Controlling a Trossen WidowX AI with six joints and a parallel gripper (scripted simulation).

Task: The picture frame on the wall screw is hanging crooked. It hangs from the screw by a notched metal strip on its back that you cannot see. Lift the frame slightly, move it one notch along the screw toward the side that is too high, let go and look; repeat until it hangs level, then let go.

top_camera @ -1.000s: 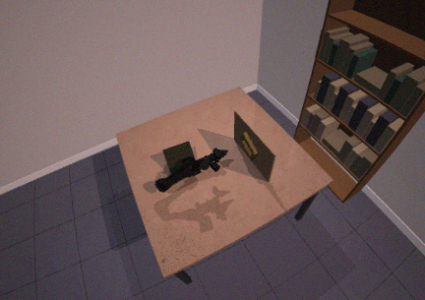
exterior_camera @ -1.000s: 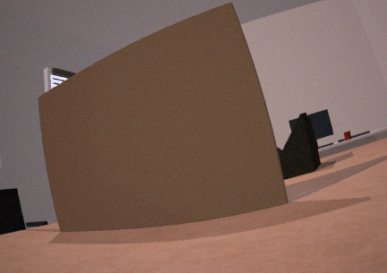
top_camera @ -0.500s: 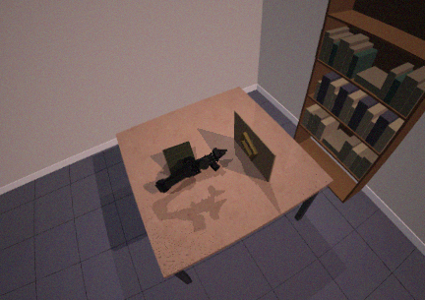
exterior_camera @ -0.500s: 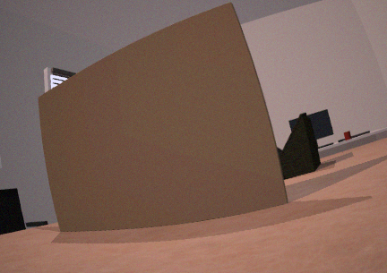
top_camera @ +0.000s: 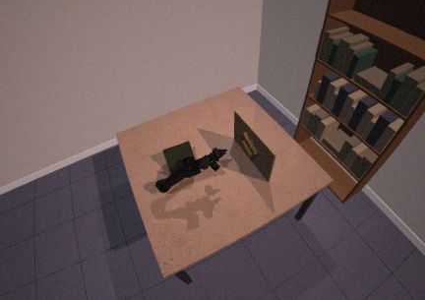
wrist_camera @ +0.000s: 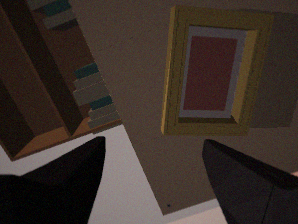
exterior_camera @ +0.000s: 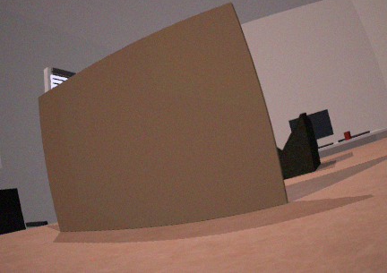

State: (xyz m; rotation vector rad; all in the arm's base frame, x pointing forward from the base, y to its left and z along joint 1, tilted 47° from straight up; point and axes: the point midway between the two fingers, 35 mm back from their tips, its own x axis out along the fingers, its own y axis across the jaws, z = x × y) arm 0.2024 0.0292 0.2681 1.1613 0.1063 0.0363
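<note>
The picture frame lies 19 cm ahead of my gripper tip, 5 cm to the left of it and 9 cm below it. Round my gripper tip: wall panel 21 cm ahead, 4 cm to the left, 10 cm below.
</note>
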